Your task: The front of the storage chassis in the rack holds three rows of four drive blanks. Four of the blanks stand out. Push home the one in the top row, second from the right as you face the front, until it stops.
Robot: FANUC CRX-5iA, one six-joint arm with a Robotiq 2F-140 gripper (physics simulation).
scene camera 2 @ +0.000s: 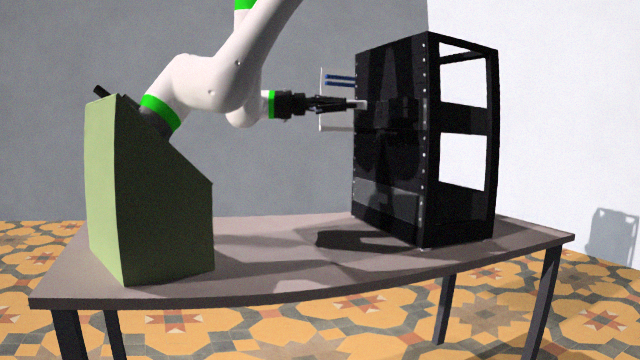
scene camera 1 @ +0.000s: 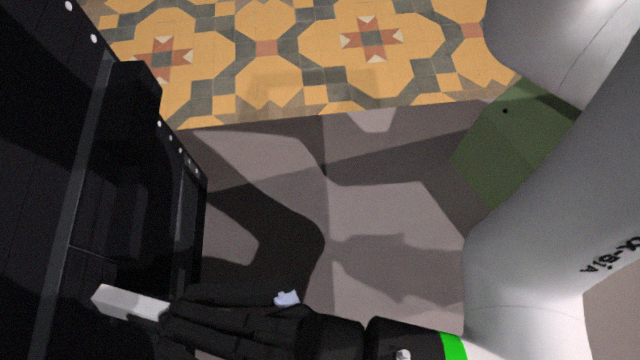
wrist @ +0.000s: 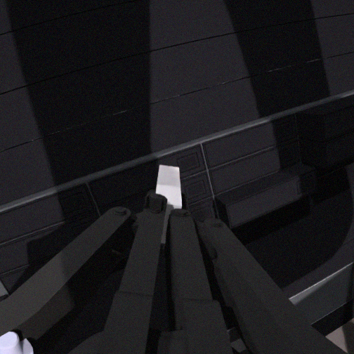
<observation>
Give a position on a black rack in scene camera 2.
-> At 395, 187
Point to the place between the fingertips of the gripper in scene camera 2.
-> At 366, 105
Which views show the black rack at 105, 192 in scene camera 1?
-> Scene camera 2, scene camera 1 and the wrist view: all of them.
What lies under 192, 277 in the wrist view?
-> The gripper.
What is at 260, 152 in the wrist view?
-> A black rack.
</observation>
